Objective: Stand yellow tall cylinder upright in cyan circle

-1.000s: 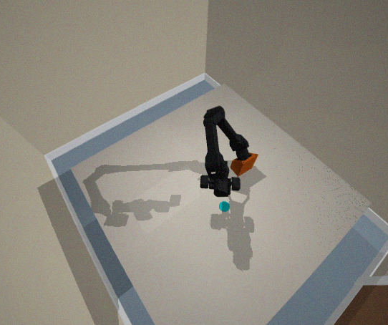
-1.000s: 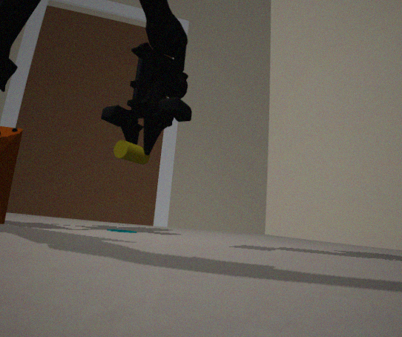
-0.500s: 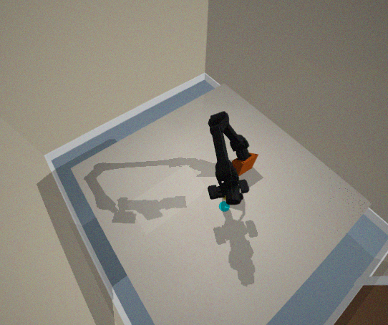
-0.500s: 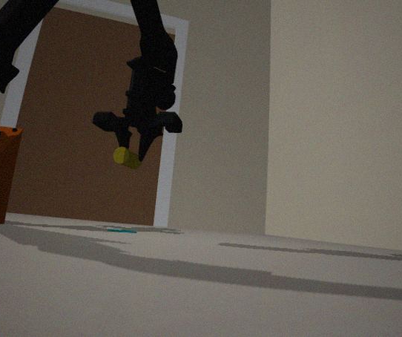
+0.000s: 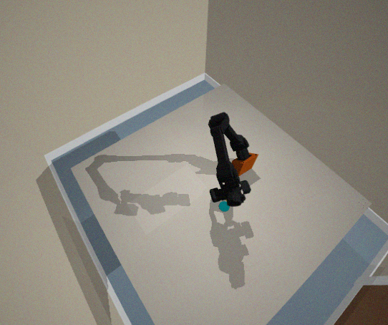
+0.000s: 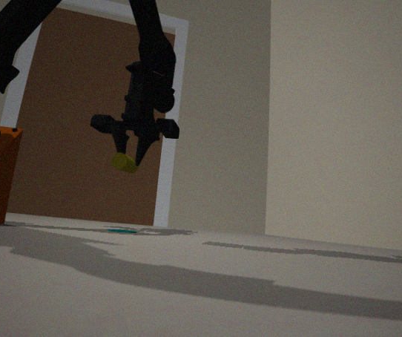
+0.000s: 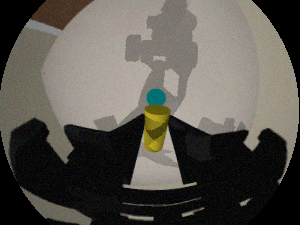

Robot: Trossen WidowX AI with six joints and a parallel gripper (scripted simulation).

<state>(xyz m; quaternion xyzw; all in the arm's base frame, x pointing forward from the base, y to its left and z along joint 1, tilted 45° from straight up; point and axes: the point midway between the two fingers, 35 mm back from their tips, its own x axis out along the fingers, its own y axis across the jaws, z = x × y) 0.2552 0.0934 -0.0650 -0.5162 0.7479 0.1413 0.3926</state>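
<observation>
The cyan circle is 14 cm below my gripper tip. Also, from my gripper tip: yellow cylinder (2 cm to the right, 1 cm behind).
</observation>
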